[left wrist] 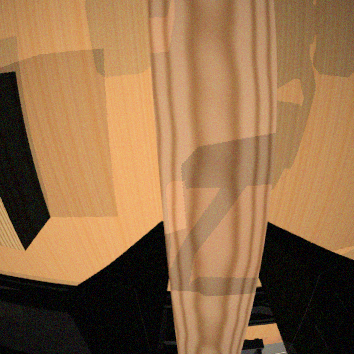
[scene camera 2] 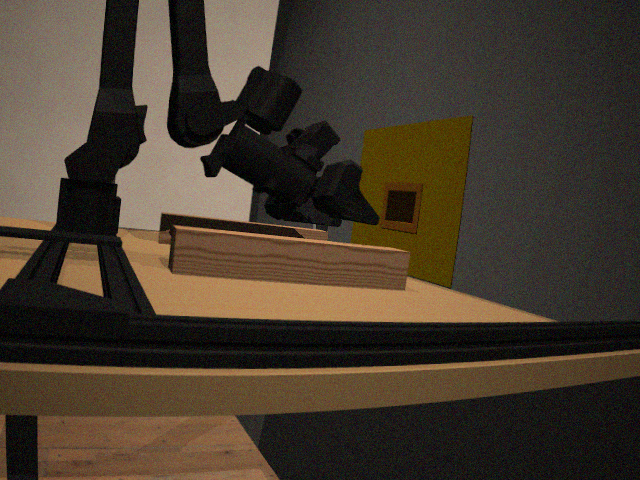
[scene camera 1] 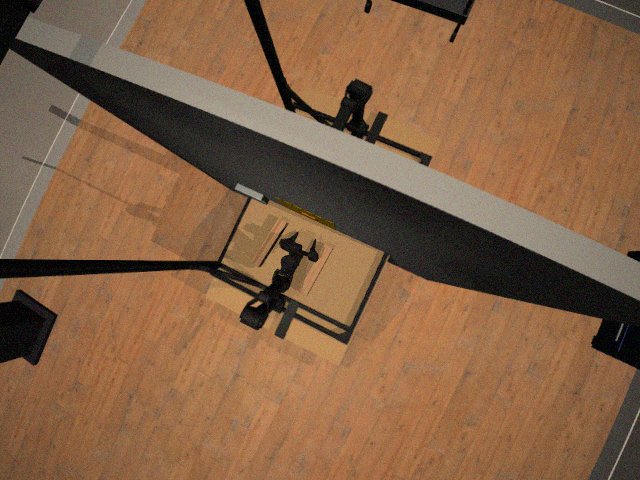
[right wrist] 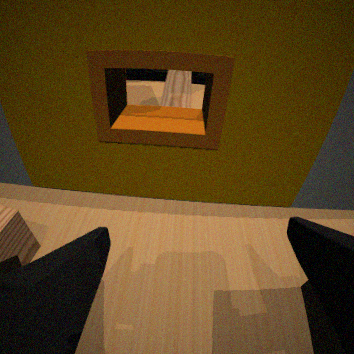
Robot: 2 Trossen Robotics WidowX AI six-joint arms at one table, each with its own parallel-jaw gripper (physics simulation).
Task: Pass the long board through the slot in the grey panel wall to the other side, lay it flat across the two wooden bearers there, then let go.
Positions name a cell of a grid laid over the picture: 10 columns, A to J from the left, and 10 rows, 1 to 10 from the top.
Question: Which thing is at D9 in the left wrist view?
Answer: My left gripper.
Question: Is my right gripper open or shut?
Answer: Open.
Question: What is my right gripper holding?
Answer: Nothing.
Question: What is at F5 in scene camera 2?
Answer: My right gripper.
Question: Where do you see a slot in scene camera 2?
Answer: At G5
